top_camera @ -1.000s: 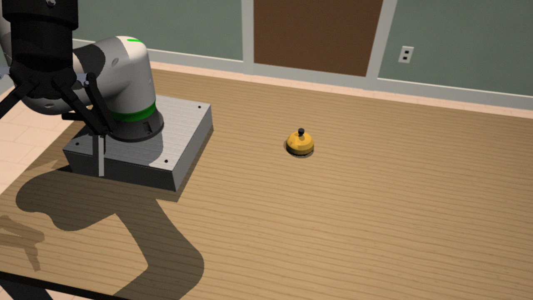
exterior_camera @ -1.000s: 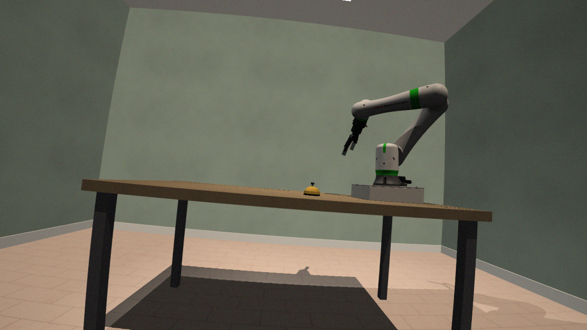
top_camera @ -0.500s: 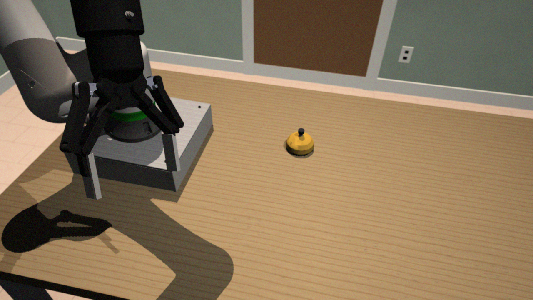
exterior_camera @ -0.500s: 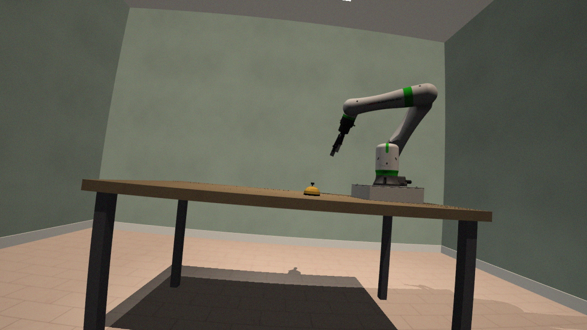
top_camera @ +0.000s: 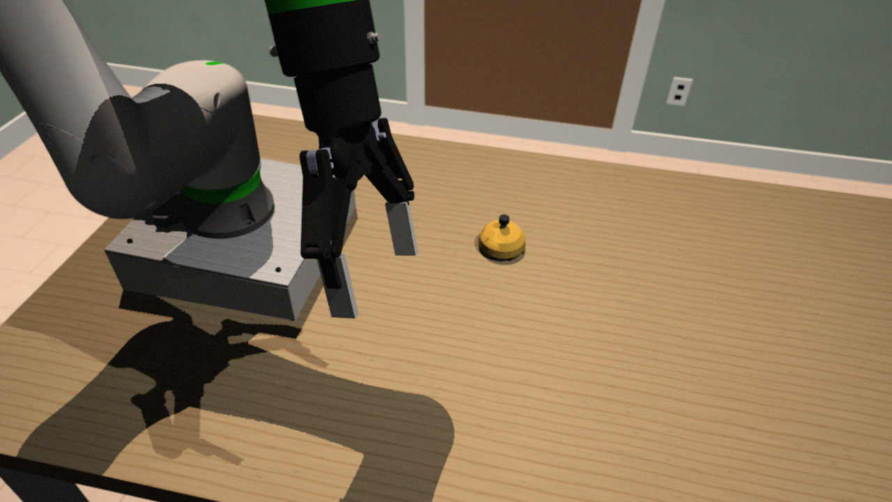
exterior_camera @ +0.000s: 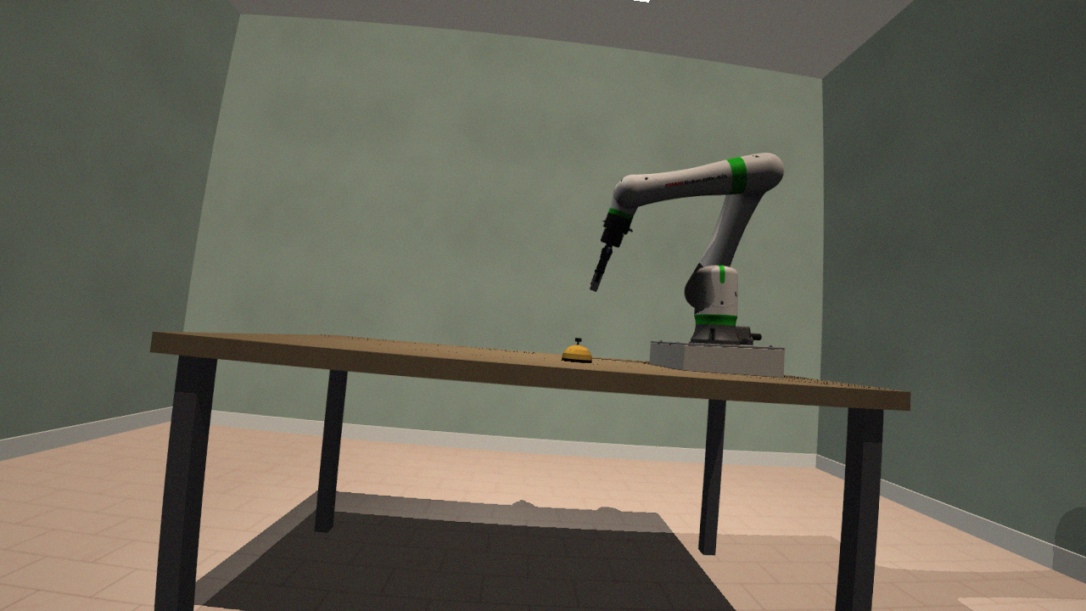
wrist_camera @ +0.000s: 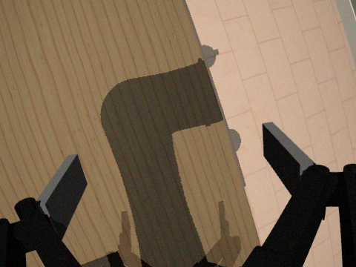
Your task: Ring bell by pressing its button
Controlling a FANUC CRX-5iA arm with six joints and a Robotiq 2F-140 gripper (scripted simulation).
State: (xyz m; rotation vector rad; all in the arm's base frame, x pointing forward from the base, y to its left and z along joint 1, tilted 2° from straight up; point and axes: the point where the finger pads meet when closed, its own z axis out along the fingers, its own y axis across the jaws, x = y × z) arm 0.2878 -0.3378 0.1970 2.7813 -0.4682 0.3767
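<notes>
The black button lies 170 mm ahead of my hand, 360 mm to the left of it and 220 mm below it. Also, from my hand: yellow dome bell (170 mm ahead, 360 mm to the left, 230 mm below).
</notes>
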